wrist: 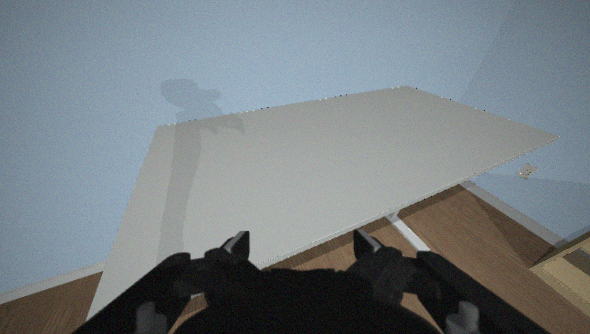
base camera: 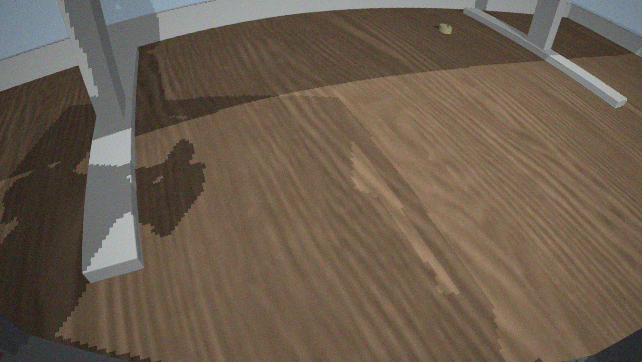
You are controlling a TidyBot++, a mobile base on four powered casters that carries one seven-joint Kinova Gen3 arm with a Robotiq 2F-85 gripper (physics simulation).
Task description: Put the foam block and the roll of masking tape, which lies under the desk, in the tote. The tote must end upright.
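Places are measured from the arm's base along level axes (x right, y back, z down), in millimetres.
Pixels of known places: gripper, fingertip midpoint: (wrist: 301,242).
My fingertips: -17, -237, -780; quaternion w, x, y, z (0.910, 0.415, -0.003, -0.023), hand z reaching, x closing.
Observation:
Behind a point stands the place of what it marks, as x, y, z.
The roll of masking tape (base camera: 445,29) @(371, -1117, 383) is a small pale yellow ring. It lies on the shaded floor under the desk, near the far wall, at the upper right of the base camera view, left of the right desk leg. The desk (wrist: 320,155) @(42, -673, -553) has a light grey top that spans the wrist view. My gripper (wrist: 301,242) @(-17, -237, -780) is open, with no object between its fingers, and is seen against the desk top and its front edge. The foam block and the tote do not show in either view.
A white desk leg with a long foot (base camera: 112,200) stands at the left of the base camera view. Another desk foot (base camera: 585,77) stands at the right. A light wooden shelf unit (wrist: 550,285) @(1577, -620, 390) is at the lower right of the wrist view. A blue wall (wrist: 300,40) @(-44, -1220, -839) rises behind the desk.

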